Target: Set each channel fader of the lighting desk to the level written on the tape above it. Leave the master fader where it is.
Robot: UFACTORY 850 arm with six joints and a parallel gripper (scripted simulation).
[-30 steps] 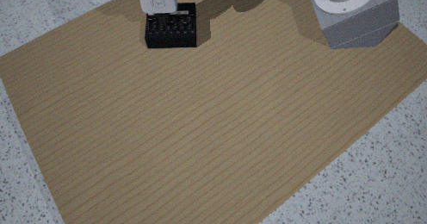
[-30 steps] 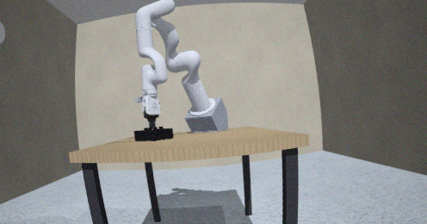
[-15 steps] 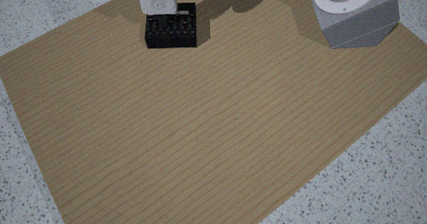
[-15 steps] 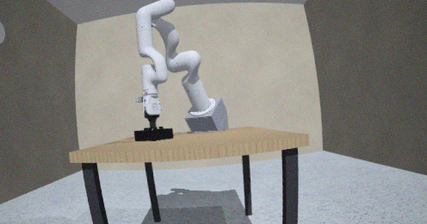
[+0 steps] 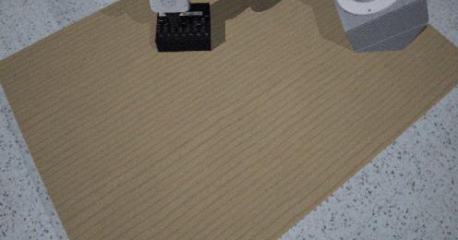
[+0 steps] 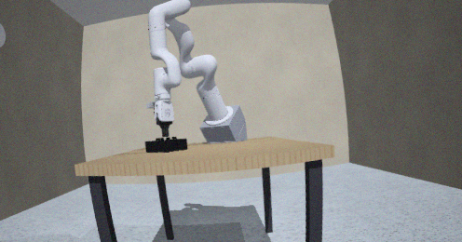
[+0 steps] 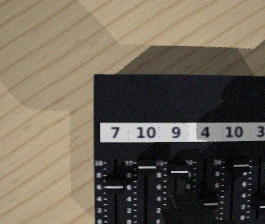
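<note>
The fader 4 is 3 cm below my hand, 2 cm behind it and 1 cm to the left of it. From my hand the other things lie so: fader 1: 4 cm to the right, 3 cm below, 3 cm ahead; then fader 3: 3 cm below, 2 cm to the right, 2 cm behind; then fader 2: 4 cm to the right, 3 cm below.
</note>
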